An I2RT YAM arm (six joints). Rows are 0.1 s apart.
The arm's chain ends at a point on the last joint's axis. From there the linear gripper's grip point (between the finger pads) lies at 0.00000 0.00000 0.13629 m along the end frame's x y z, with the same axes.
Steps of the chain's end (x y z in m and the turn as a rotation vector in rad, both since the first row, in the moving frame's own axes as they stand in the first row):
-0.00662, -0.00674, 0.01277, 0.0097, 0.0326, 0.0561
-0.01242, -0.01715, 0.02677, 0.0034, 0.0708, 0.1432
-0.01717, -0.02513, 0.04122, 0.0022, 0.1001, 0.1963
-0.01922, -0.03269, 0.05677, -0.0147, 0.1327, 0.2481
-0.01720, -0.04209, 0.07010, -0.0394, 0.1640, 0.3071
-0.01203, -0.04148, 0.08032, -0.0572, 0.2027, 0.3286
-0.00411, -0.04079, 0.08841, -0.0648, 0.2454, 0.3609
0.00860, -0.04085, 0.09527, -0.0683, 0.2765, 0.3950
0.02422, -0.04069, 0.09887, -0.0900, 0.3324, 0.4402
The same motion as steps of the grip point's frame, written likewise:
-0.00214, -0.00794, 0.01269, 0.0097, 0.0326, 0.0561
-0.00278, -0.01692, 0.02643, 0.0034, 0.0708, 0.1432
-0.00361, -0.02409, 0.04054, 0.0022, 0.1001, 0.1963
-0.00162, -0.02848, 0.05556, -0.0147, 0.1327, 0.2481
0.00388, -0.03343, 0.06818, -0.0394, 0.1640, 0.3071
0.01364, -0.02940, 0.07734, -0.0572, 0.2027, 0.3286
0.02669, -0.02630, 0.08409, -0.0648, 0.2454, 0.3609
0.04301, -0.02461, 0.08985, -0.0683, 0.2765, 0.3950
0.06457, -0.01934, 0.09100, -0.0900, 0.3324, 0.4402

